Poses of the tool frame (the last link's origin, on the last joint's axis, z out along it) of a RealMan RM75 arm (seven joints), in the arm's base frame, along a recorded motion.
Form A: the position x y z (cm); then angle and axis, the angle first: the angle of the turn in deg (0 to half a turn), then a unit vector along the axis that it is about.
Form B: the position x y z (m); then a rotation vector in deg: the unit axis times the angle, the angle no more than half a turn. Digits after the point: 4 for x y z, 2 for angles.
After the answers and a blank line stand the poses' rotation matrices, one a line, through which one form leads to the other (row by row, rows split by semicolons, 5 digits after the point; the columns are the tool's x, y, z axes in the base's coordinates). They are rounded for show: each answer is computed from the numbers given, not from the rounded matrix.
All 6 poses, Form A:
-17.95, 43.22, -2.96, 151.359, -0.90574, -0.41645, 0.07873
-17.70, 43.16, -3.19, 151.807, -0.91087, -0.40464, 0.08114
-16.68, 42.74, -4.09, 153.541, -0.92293, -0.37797, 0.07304
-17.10, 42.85, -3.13, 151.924, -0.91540, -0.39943, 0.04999
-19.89, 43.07, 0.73, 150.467, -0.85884, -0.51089, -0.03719
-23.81, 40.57, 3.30, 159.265, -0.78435, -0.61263, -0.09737
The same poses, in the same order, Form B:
-0.1795, 0.4322, -0.0296, -137.09, -63.03, 11.92
-0.1770, 0.4316, -0.0319, -138.28, -61.43, 12.32
-0.1668, 0.4274, -0.0409, -141.71, -58.03, 11.21
-0.1710, 0.4285, -0.0313, -139.07, -60.68, 7.59
-0.1989, 0.4307, 0.0073, -129.23, -76.87, -5.60
-0.2381, 0.4057, 0.0330, -124.92, -97.57, -15.51

0.66272 0.67050 -0.33351; 0.74598 -0.55200 0.37258; 0.06572 -0.49570 -0.86600
0.67957 0.65509 -0.33022; 0.73175 -0.57332 0.36856; 0.05212 -0.49210 -0.86897
0.71913 0.62860 -0.29617; 0.69369 -0.62449 0.35890; 0.04065 -0.46354 -0.88514
0.69498 0.66472 -0.27413; 0.71178 -0.58201 0.39324; 0.10185 -0.46841 -0.87762
0.50931 0.83887 -0.19210; 0.80221 -0.38197 0.45888; 0.31156 -0.38781 -0.86749
0.25533 0.96438 -0.06910; 0.89543 -0.20891 0.39314; 0.36470 -0.16226 -0.91688

